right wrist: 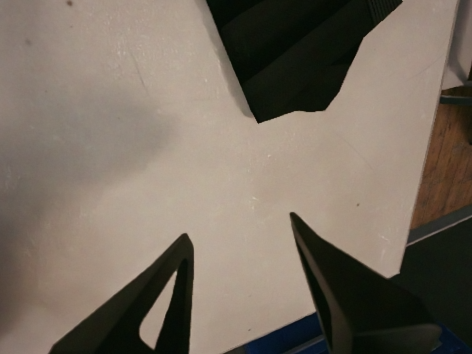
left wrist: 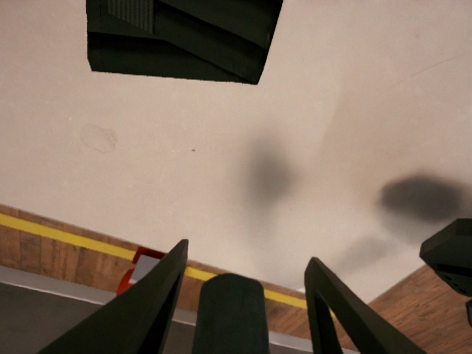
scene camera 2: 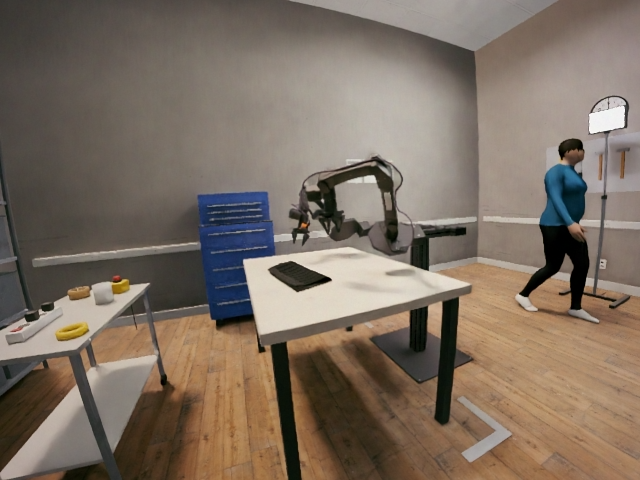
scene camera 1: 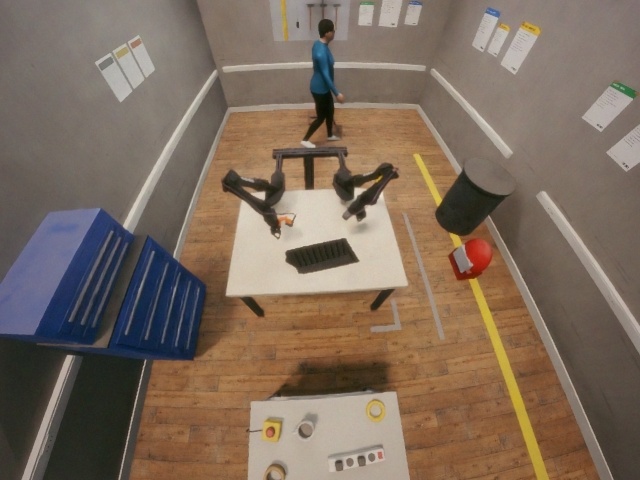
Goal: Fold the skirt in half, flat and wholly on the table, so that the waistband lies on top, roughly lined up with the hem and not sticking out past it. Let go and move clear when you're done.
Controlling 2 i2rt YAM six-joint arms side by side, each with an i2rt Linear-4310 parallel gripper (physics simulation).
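The black pleated skirt (scene camera 1: 321, 255) (scene camera 2: 298, 275) (left wrist: 180, 40) (right wrist: 300, 55) lies folded and flat on the white table (scene camera 1: 258, 276) (scene camera 2: 356, 310). Part of its ribbed waistband (left wrist: 132, 15) (right wrist: 384, 10) shows on top; in the left wrist view a narrow strip of skirt shows beyond it. The corner in the right wrist view is slightly uneven. My left gripper (left wrist: 248, 256) is open and empty, above the table and away from the skirt. My right gripper (right wrist: 238, 230) (scene camera 1: 276, 233) (scene camera 2: 300, 240) is open and empty, raised above the table beside the skirt.
A blue tool cabinet (scene camera 1: 157, 304) (scene camera 2: 237, 258) stands beyond the table. A cart (scene camera 1: 320, 413) carries tape rolls, a cup and a power strip. A dark bin (scene camera 1: 467, 201) and a red helmet (scene camera 1: 478, 255) stand at the right. A person (scene camera 1: 323, 67) (scene camera 2: 563, 201) is behind the arms.
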